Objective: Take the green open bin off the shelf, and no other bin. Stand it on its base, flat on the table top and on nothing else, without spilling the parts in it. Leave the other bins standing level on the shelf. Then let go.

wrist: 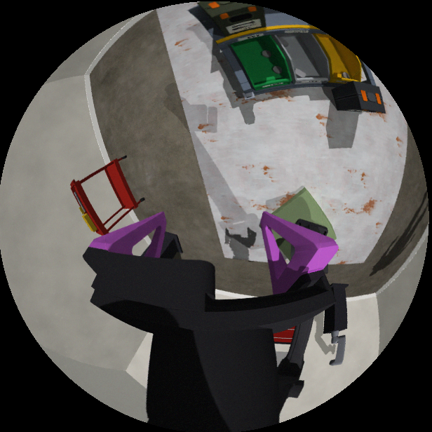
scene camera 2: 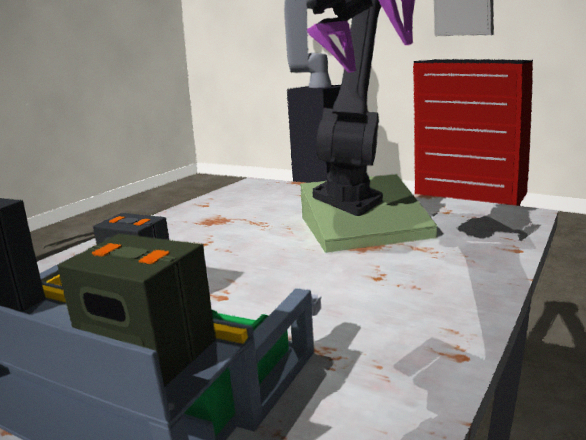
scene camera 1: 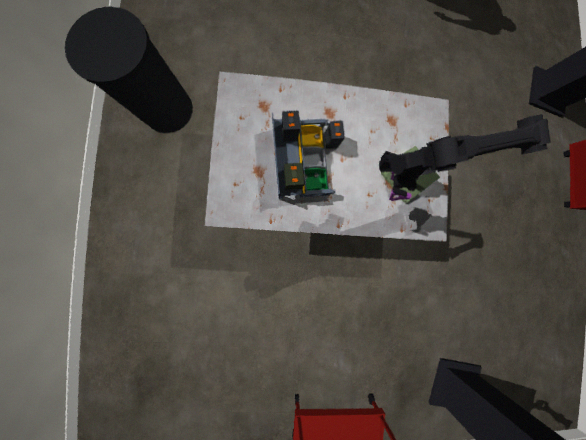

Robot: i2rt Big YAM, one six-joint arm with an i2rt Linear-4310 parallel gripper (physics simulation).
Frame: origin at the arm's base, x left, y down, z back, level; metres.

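Seen in the pictures: gripper, fingertip midpoint: [scene camera 2: 379,59] [scene camera 1: 391,189]; arm's base at its link origin: [scene camera 2: 347,198].
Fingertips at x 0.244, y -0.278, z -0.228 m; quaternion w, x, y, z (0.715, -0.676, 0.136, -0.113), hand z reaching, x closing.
Pixels of each thing's top centre, then the offset from my fingertips to it. "spot": a spot on its surface instead.
- green open bin at its top centre: [scene camera 2: 207,322] [scene camera 1: 311,178] dx -0.026, dy +0.254, dz -0.282 m
- low grey-blue shelf at a spot on its surface: [scene camera 2: 75,345] spot: dx +0.030, dy +0.185, dz -0.445 m
- grey bin at its top centre: [scene camera 1: 310,156] dx -0.133, dy +0.254, dz -0.318 m
- yellow bin at its top centre: [scene camera 1: 307,134] dx -0.237, dy +0.254, dz -0.358 m
- olive case at its top centre: [scene camera 2: 129,251] [scene camera 1: 294,174] dx +0.007, dy +0.136, dz -0.373 m
- small dark case at its top centre: [scene camera 2: 128,220] [scene camera 1: 337,129] dx -0.282, dy +0.203, dz -0.226 m
The green open bin [scene camera 1: 316,182] [scene camera 2: 274,352] [wrist: 254,62] stands at one end of the low grey-blue shelf [scene camera 1: 279,170] [scene camera 2: 75,345] [wrist: 238,74] with round grey parts inside. Beside it on the shelf are a grey bin [scene camera 1: 314,158] [wrist: 311,57] and a yellow bin [scene camera 1: 311,137] [wrist: 341,55]. The shelf stands on the white, rust-spotted table [scene camera 1: 370,150] [scene camera 2: 280,270] [wrist: 250,145]. My gripper [scene camera 2: 381,57] [wrist: 213,216], with purple fingers, is open and empty. It is high above the table on the arm's side, well away from the bins. In scene camera 1 the arm partly hides it.
An olive case [scene camera 1: 294,175] [scene camera 2: 115,295] [wrist: 242,24] sits on top of the shelf behind the green bin. A dark case [scene camera 1: 291,121] [scene camera 2: 15,260] sits at the shelf's other end. A small dark case [scene camera 1: 336,132] [scene camera 2: 131,226] [wrist: 359,97] stands before the yellow bin. A green block [scene camera 2: 380,227] bears the arm.
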